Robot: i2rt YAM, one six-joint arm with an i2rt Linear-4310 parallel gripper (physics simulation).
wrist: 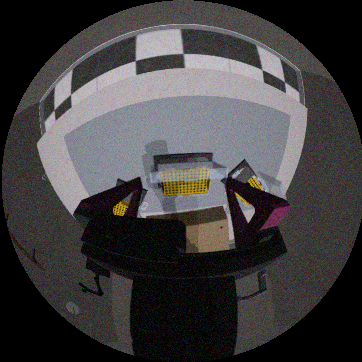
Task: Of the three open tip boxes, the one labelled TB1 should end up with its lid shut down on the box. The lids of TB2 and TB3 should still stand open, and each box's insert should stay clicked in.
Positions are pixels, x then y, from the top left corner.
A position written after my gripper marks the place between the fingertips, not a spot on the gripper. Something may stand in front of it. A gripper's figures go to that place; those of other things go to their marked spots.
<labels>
My gripper (183, 181) is 0.13 m from the lens. A clear lid (201, 169): 0.18 m from the lens. A blue-grey mat (120, 143): 0.34 m from the lens. A tip box (242, 171) is 0.39 m from the lens. The marked spots on the tip box and the clear lid are 0.22 m apart.
</labels>
